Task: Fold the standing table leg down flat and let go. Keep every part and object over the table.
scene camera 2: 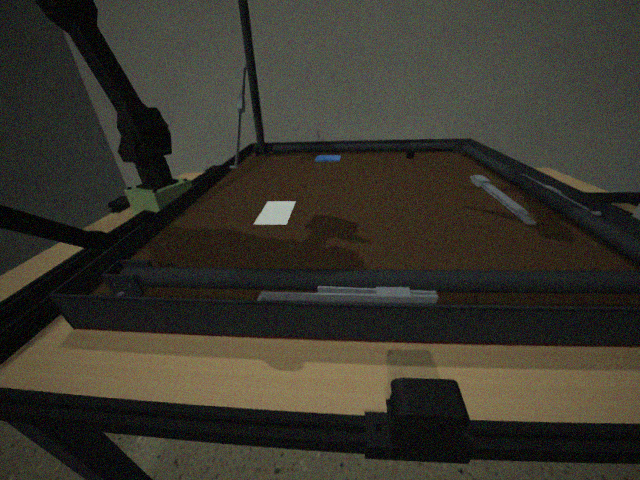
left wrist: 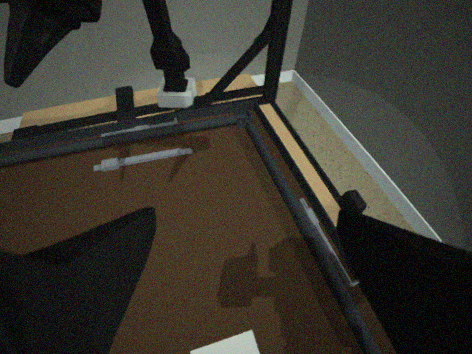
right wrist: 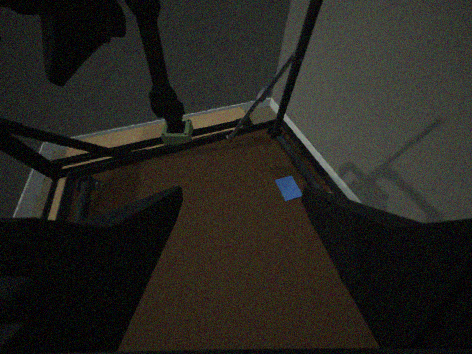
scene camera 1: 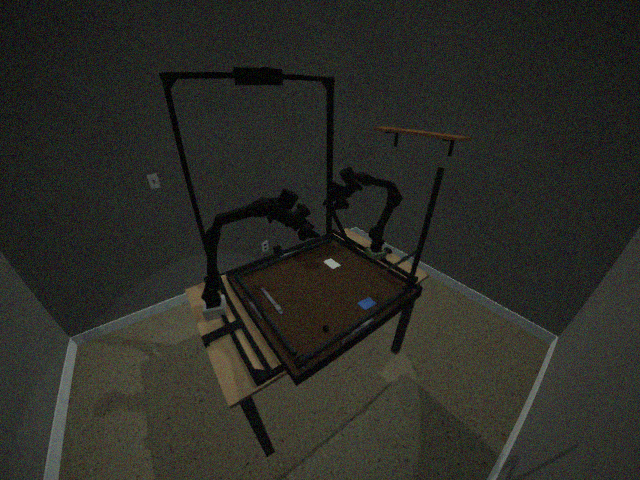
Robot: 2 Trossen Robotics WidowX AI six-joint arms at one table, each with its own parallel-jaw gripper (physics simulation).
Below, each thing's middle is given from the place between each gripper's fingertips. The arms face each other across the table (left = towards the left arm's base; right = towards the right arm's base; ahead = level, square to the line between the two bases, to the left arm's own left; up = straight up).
My right gripper is now 18 cm past the white patch (scene camera 2: 274,212), 19 cm to the right of it and 35 cm above it.
I see the white patch 1 cm ahead of my left hand, 4 cm to the left of it and 36 cm below it.
